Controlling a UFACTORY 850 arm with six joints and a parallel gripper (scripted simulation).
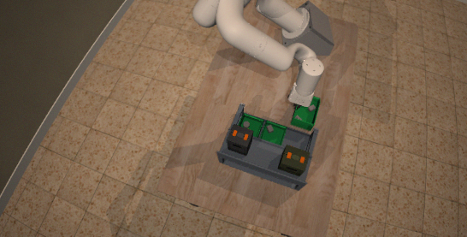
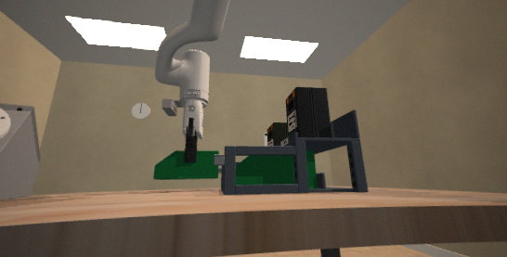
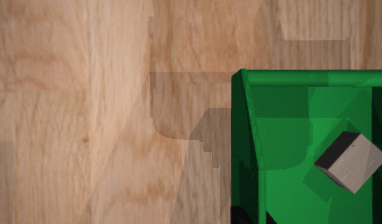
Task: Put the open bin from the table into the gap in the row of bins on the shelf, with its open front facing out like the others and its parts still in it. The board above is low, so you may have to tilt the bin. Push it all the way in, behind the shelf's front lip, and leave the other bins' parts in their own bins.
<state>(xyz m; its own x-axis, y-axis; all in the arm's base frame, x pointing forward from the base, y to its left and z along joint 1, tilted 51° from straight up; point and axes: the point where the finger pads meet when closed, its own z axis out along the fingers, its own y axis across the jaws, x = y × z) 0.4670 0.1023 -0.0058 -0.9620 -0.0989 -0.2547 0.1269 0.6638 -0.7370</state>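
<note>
Right now my hand is 50 mm to the right of the green bin and 20 mm above it. The rest, counted from my hand: olive box (290 mm ahead, 50 mm above, 10 mm to the left); grey shelf (200 mm ahead, 90 mm to the right, 30 mm below); black box (250 mm ahead, 220 mm to the right, 70 mm above).
</note>
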